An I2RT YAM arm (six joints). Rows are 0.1 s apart.
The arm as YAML. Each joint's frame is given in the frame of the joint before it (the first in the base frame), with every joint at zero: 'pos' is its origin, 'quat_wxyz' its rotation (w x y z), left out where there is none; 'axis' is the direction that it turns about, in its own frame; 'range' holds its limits. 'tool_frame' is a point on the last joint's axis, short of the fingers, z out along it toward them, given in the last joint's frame.
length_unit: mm
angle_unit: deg
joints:
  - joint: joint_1
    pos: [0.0, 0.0, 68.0]
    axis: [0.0, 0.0, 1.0]
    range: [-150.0, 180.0]
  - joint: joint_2
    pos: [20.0, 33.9, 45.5]
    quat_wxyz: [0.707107, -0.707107, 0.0, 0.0]
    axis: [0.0, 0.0, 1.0]
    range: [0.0, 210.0]
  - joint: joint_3
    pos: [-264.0, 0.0, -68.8]
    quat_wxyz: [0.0, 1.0, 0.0, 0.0]
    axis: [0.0, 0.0, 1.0]
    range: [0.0, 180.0]
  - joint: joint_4
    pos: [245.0, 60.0, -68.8]
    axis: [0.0, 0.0, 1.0]
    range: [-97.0, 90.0]
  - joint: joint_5
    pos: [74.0, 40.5, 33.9]
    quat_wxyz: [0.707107, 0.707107, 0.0, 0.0]
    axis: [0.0, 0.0, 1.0]
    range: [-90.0, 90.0]
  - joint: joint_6
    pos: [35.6, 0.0, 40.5]
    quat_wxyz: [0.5, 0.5, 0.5, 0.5]
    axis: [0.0, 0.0, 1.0]
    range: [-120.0, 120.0]
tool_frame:
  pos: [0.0, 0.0, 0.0]
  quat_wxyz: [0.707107, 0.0, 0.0, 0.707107]
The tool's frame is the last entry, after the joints.
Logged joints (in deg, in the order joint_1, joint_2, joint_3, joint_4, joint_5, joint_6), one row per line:
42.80, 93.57, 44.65, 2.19, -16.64, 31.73
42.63, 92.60, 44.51, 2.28, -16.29, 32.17
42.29, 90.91, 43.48, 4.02, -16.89, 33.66
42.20, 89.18, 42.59, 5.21, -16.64, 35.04
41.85, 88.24, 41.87, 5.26, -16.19, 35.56
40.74, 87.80, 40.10, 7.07, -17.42, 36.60
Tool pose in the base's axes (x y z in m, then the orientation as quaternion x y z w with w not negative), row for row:
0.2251, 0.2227, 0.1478, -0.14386, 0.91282, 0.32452, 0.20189
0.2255, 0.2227, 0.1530, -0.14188, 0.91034, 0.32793, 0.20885
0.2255, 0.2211, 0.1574, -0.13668, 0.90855, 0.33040, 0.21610
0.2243, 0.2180, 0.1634, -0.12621, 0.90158, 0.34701, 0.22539
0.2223, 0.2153, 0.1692, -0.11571, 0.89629, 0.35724, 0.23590
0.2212, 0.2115, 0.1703, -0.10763, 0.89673, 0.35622, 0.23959
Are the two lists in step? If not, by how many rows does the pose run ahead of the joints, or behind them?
The pose runs 1 row behind the joints: the pose in row i belongs to the joints in row i - 1.
